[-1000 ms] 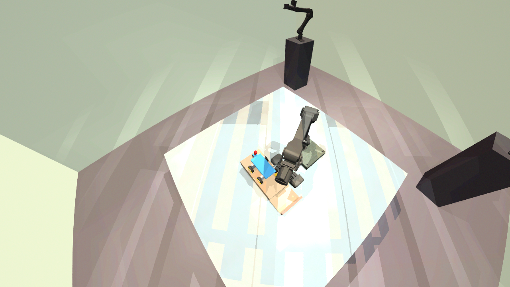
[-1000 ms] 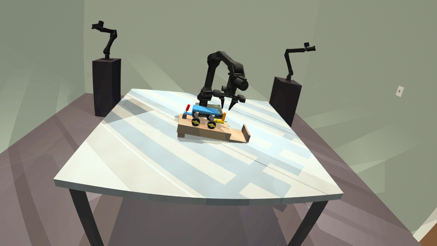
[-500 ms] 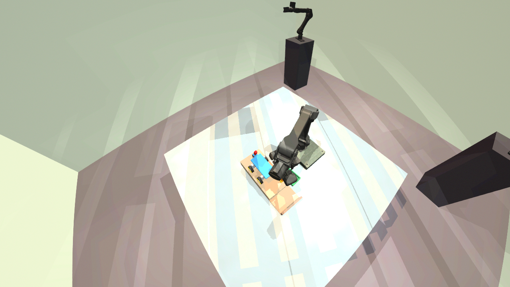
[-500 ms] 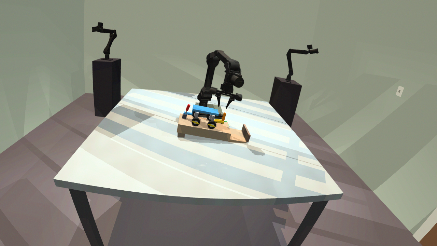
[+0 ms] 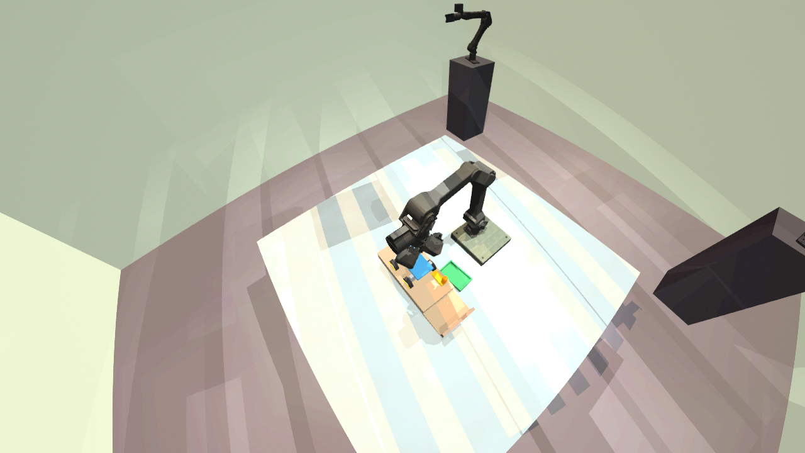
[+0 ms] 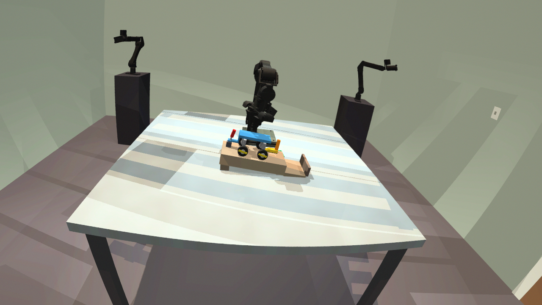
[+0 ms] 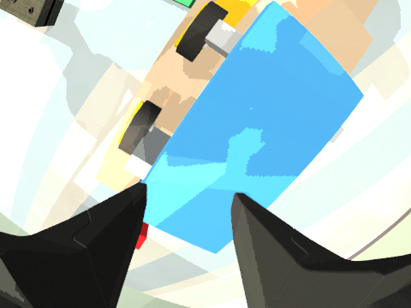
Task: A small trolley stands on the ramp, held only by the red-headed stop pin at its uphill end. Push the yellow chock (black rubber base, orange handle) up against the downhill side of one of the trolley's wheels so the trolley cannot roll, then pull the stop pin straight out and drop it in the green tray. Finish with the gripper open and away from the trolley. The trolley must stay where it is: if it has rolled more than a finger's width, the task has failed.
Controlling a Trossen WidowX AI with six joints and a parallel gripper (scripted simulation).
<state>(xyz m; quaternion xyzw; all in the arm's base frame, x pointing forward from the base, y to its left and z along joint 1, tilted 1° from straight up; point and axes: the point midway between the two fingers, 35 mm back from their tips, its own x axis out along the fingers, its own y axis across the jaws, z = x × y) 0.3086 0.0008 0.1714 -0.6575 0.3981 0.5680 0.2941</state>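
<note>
Now: gripper tip 9 cm to the left of the red-headed stop pin and 5 cm above it. From my gripper tip the other things lie so: yellow chock: 11 cm to the left, 10 cm below, 4 cm behind; then blue trolley: 7 cm below, 2 cm ahead, 1 cm to the left; then ramp: 13 cm below, 2 cm to the left, 2 cm ahead.
</note>
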